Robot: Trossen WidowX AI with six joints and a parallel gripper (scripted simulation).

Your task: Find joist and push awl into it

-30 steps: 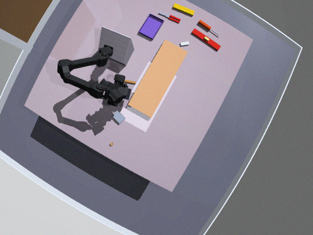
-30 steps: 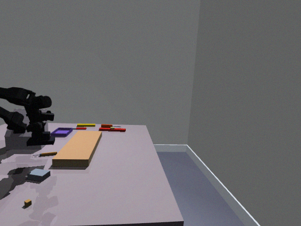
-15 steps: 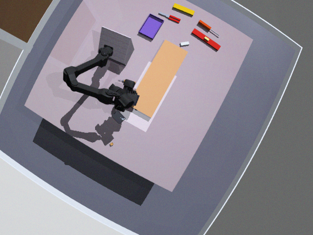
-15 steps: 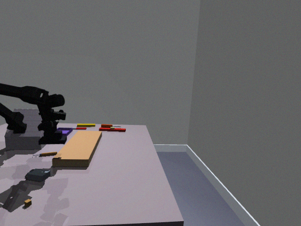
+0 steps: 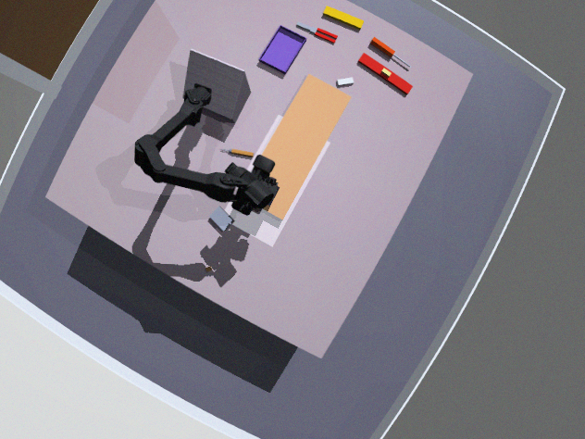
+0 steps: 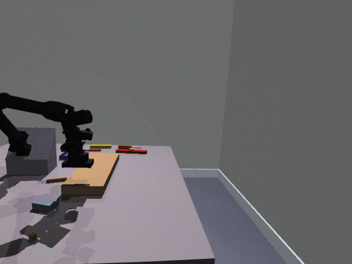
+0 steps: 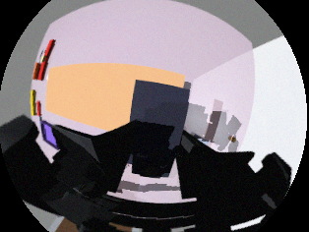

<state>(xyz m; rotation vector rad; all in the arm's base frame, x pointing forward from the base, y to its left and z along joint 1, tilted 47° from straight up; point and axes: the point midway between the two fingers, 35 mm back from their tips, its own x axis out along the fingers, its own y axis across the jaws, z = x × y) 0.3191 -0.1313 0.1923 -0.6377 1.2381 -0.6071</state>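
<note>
Right now my gripper tip is 51 cm to the right of the small white block, 13 cm above it and 12 cm short of it. Also, from my gripper tip: grey-blue block: 15 cm to the right, 13 cm below, 10 cm behind; then awl: 16 cm behind, 13 cm below, 9 cm to the left; then stud finder: 2 cm behind, 2 cm above.
</note>
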